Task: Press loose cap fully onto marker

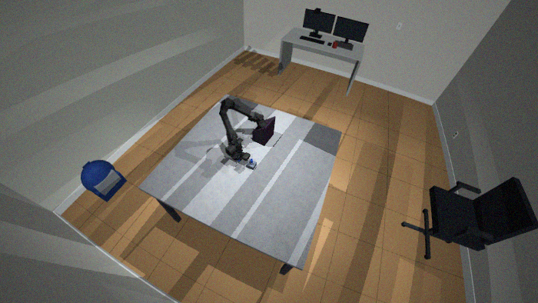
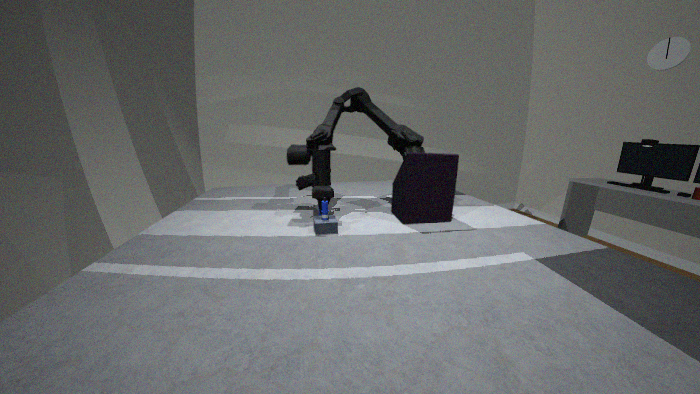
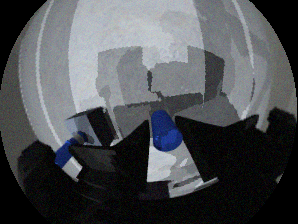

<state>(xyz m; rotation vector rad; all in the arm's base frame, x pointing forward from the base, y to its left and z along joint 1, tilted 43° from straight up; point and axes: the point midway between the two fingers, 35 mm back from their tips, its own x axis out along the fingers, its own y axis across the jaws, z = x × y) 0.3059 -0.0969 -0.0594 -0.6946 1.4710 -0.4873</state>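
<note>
Right now my gripper tip is 11 cm to the right of the dark holder block and 2 cm past it. From my gripper tip the other things lie so: blue cap (1 cm above).
</note>
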